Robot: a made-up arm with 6 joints.
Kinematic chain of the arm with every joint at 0, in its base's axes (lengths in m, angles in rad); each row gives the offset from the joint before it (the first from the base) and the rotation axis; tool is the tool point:
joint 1: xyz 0 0 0.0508 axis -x
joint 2: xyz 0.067 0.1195 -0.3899 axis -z
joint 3: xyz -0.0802 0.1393 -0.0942 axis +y
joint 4: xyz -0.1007 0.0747 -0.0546 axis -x
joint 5: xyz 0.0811 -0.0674 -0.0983 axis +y
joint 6: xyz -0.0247 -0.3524 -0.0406 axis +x
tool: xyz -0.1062 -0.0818 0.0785
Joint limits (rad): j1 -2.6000..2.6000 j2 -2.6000..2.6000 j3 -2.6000..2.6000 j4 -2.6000..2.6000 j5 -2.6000..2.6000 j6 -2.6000..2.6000
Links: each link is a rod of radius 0.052 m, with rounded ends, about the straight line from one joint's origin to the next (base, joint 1, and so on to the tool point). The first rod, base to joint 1, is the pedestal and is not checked.
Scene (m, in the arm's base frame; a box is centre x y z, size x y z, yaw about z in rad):
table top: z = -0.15
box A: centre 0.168 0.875 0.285 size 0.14 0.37 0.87 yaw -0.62
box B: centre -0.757 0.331 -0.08 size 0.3 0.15 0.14 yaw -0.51
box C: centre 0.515 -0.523 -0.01 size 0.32 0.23 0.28 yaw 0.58
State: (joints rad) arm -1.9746 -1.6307 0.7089 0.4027 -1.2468 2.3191
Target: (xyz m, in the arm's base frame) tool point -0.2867 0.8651 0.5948
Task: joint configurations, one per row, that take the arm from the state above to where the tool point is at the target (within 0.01 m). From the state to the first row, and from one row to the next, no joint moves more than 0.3 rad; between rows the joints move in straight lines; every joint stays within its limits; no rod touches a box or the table.
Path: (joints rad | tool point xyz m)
1: -2.1310 -1.6763 0.5479 0.1566 -1.0845 2.2585 | 0.3378 0.6439 0.4232
2: -2.2873 -1.7219 0.3870 -0.0895 -0.9222 2.1979 | 0.2889 0.6776 0.5693
3: -2.4436 -1.7676 0.2260 -0.3356 -0.7598 2.1373 | 0.2088 0.6530 0.7451
4: -2.6000 -1.8132 0.0650 -0.5817 -0.5975 2.0767 | 0.1035 0.5606 0.9141
5: -2.4804 -1.6293 0.0975 -0.7906 -0.6106 2.2511 | -0.0472 0.6922 0.8399
6: -2.3609 -1.4454 0.1299 -0.9995 -0.6237 2.4256 | -0.1990 0.7554 0.7604
7: -2.2413 -1.2615 0.1623 -1.2083 -0.6368 2.6000 | -0.3303 0.7579 0.6982
8: -2.2104 -1.1727 0.3275 -1.1224 -0.8476 2.3562 | -0.3088 0.8136 0.6617
9: -2.1795 -1.0839 0.4927 -1.0365 -1.0584 2.1124 | -0.2867 0.8651 0.5948

